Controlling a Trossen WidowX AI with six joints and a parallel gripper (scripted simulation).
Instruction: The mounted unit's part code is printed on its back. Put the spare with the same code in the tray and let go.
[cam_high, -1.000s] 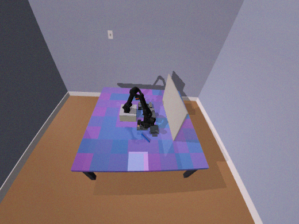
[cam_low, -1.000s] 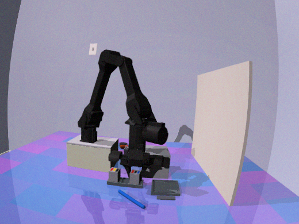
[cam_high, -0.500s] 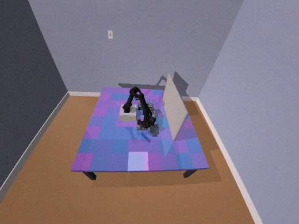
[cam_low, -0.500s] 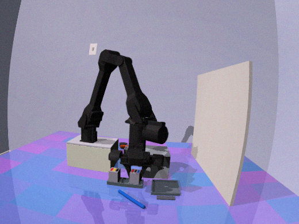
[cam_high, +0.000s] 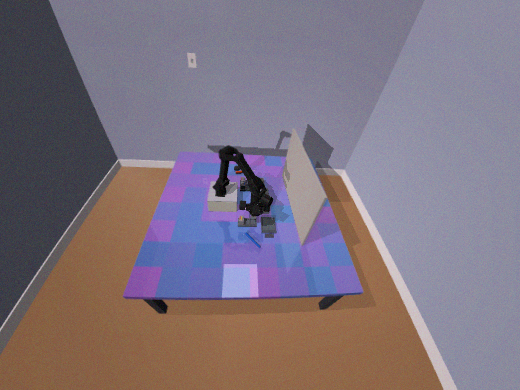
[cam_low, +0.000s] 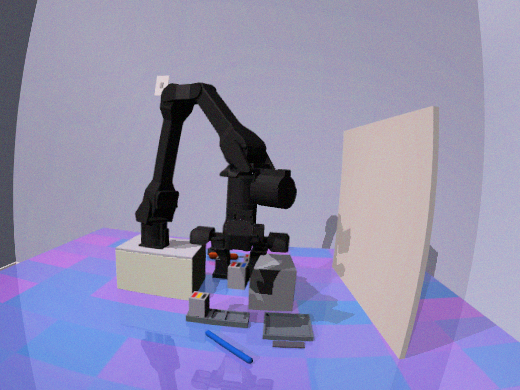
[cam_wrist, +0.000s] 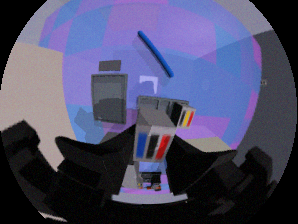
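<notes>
Now: the shallow grey tray 110 mm ahead of my gripper tip, 10 mm to the right of it and 90 mm below it. Also, from my gripper tip: blue pen 10 mm ahead, 140 mm to the right, 90 mm below; then grey mounted unit 50 mm ahead, 180 mm to the left, 40 mm below; then tall beige panel 280 mm ahead, 200 mm to the left, 130 mm above.
</notes>
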